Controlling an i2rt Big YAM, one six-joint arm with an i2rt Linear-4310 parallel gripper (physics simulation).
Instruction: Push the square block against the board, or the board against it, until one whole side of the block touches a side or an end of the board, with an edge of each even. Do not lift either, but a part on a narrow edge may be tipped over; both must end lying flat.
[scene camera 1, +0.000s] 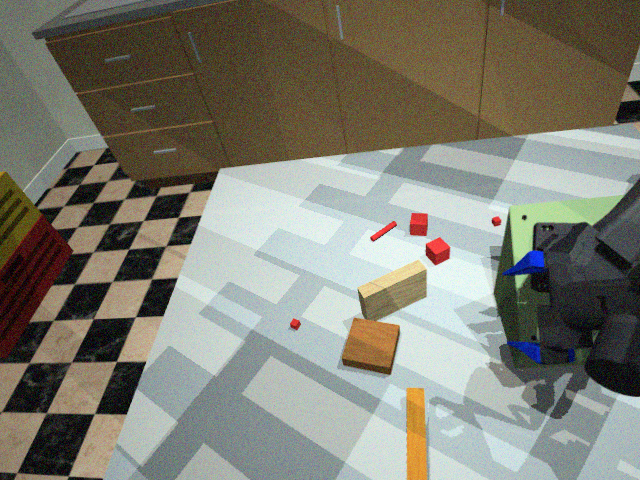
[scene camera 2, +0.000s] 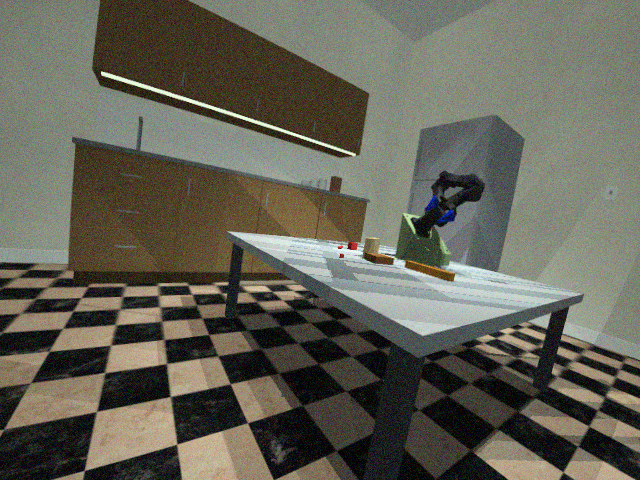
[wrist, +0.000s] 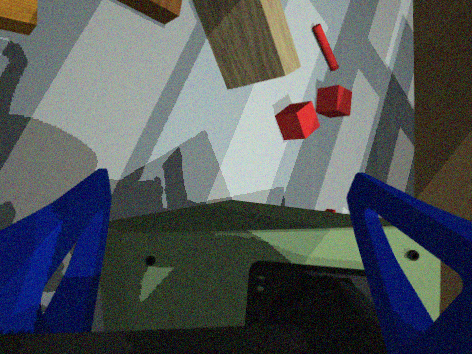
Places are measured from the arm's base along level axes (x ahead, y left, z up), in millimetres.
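Pixels of known places: gripper, fingertip midpoint: (scene camera 1: 507, 308) (scene camera 2: 430, 216) (wrist: 236, 183); arm's base at its link origin: (scene camera 2: 418, 228) (wrist: 319, 316).
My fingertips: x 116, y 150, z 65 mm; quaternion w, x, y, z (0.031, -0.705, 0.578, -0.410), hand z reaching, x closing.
Note:
For each thing: its top centre in the pictures, then the offset to it from my fingertips.
- brown square block at its top centre: (scene camera 1: 370, 341) (scene camera 2: 379, 255) dx +220, dy -69, dz -217 mm
- pale wooden board at its top centre: (wrist: 271, 3) (scene camera 1: 392, 278) (scene camera 2: 373, 238) dx +175, dy -178, dz -150 mm
- orange bar at its top centre: (scene camera 1: 416, 451) (scene camera 2: 428, 266) dx +134, dy +136, dz -216 mm
- red rod at its top centre: (wrist: 329, 47) (scene camera 1: 383, 229) dx +205, dy -405, dz -233 mm
The brown square block (scene camera 1: 372, 341) (scene camera 2: 378, 258) (wrist: 159, 9) lies flat. The pale wooden board (scene camera 1: 395, 297) (scene camera 2: 371, 245) (wrist: 240, 40) stands upright on a narrow long edge behind it in scene camera 1. The board is angled to the block's near side, with its left end close to the block; whether a corner touches is too small to tell. In the wrist view both are cut off at the top. My gripper (scene camera 1: 507, 308) (scene camera 2: 439, 210) (wrist: 236, 183) is open and empty, raised beside the green base, well away from both.
An orange bar (scene camera 1: 416, 434) (scene camera 2: 430, 270) (wrist: 17, 16) lies in front of the block. Two red cubes (scene camera 1: 418, 224) (scene camera 1: 437, 251) and a red rod (scene camera 1: 383, 230) lie behind the board. Tiny red cubes (scene camera 1: 294, 324) (scene camera 1: 496, 221) lie farther off. The green base (scene camera 1: 509, 310) (scene camera 2: 421, 248) is at the right.

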